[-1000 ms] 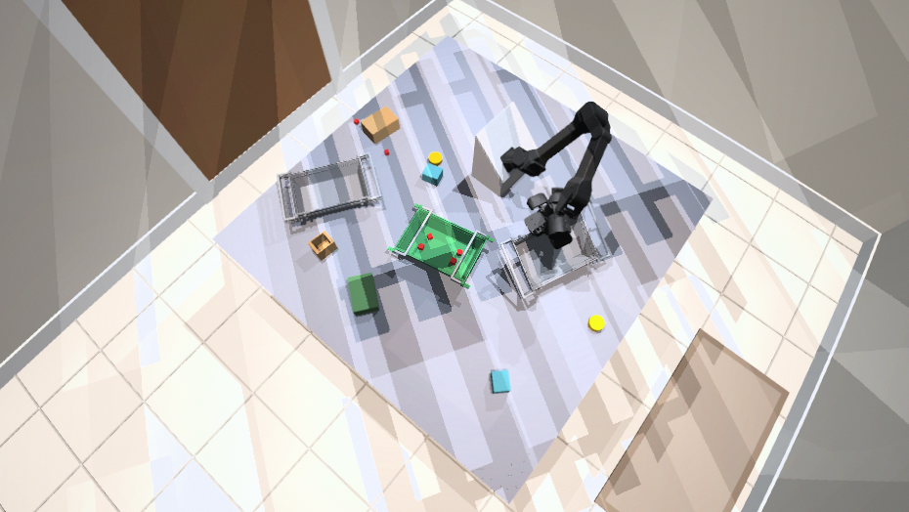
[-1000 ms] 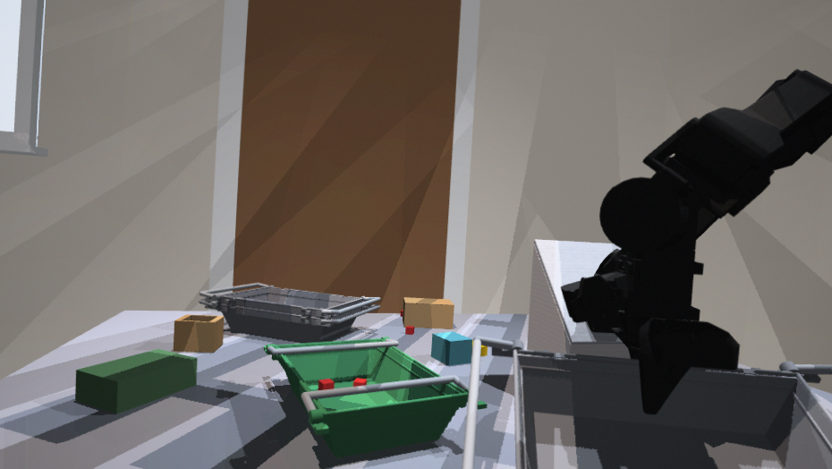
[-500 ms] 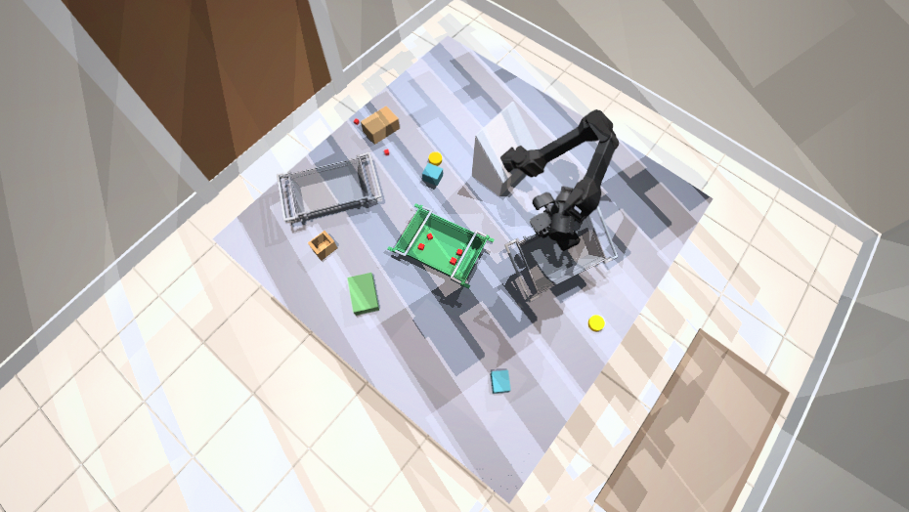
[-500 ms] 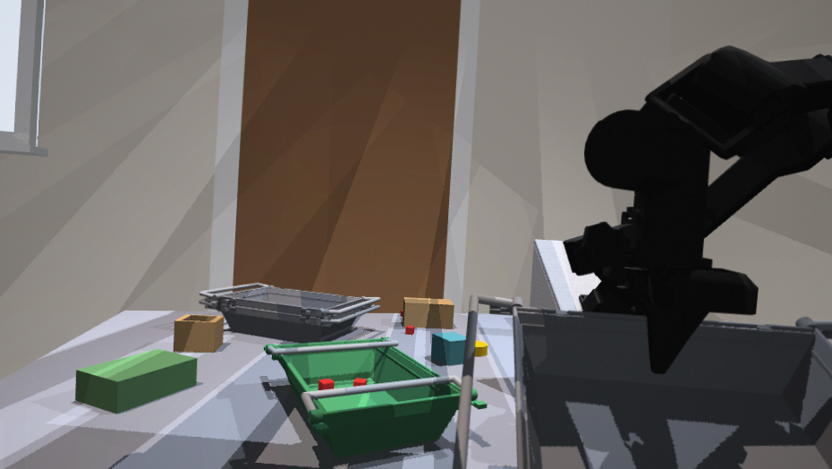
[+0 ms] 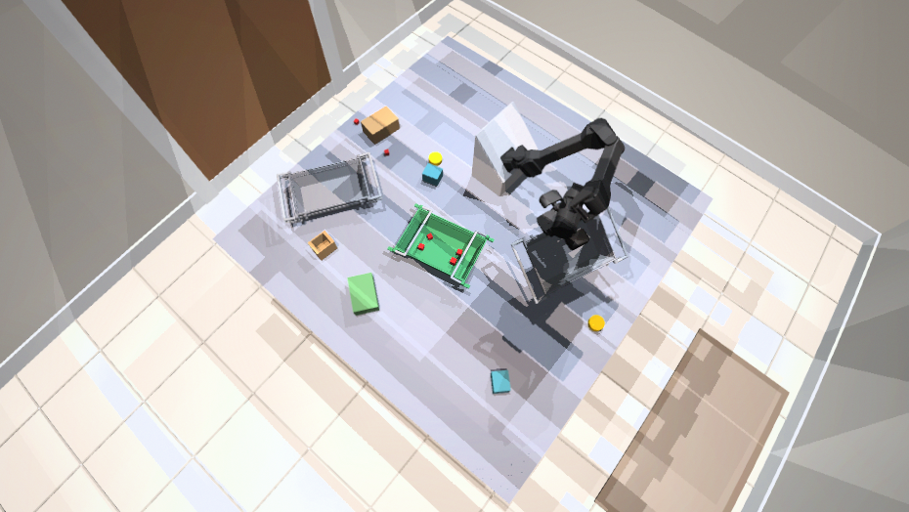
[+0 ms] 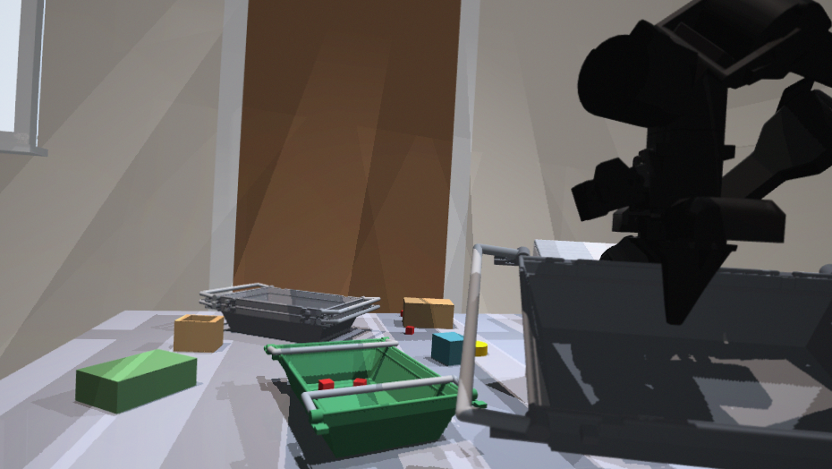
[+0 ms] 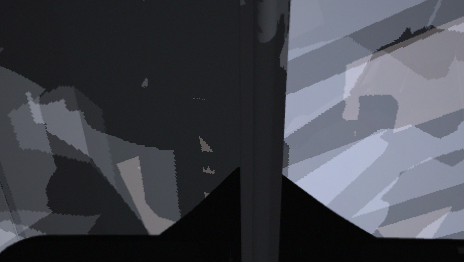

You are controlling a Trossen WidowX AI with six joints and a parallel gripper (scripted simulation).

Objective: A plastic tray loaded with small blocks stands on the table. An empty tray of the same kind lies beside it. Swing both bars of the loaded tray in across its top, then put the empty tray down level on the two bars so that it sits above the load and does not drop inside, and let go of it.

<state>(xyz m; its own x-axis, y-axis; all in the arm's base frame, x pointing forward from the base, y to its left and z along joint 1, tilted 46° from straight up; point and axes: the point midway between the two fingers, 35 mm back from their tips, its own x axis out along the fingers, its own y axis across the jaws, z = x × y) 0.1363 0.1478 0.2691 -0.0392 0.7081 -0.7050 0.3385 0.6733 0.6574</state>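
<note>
My gripper tip is 30 mm short of the grey tray and 70 mm to the right of it. From my gripper tip the other things lie so: green block 530 mm ahead, 340 mm to the right, 160 mm below; box 510 mm ahead, 560 mm to the right, 170 mm below; red block 280 mm ahead, 320 mm to the right, 170 mm below.
</note>
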